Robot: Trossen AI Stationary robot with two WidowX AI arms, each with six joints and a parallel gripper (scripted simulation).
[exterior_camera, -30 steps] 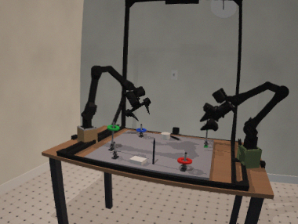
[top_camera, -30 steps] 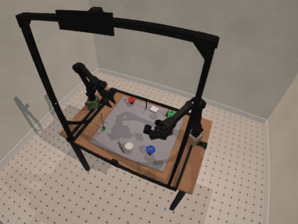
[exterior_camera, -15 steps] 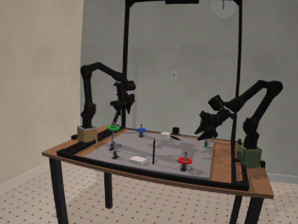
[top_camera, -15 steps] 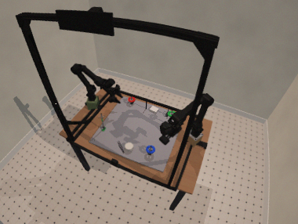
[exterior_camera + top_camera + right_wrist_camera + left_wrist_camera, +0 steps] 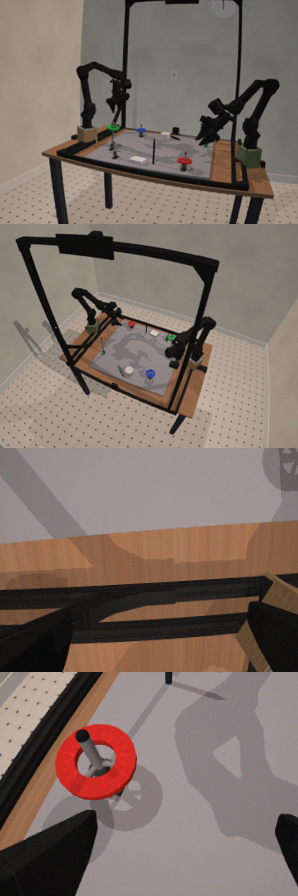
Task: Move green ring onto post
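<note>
Right now the green ring is 49 cm to the right of my left hand, 1 cm below it and 1 cm behind it. Round my left hand: white block (30 cm to the right, 13 cm below, 10 cm ahead); blue ring (45 cm to the right, 34 cm behind, 10 cm below); grey post (29 cm behind, 4 cm below, 1 cm to the left).
</note>
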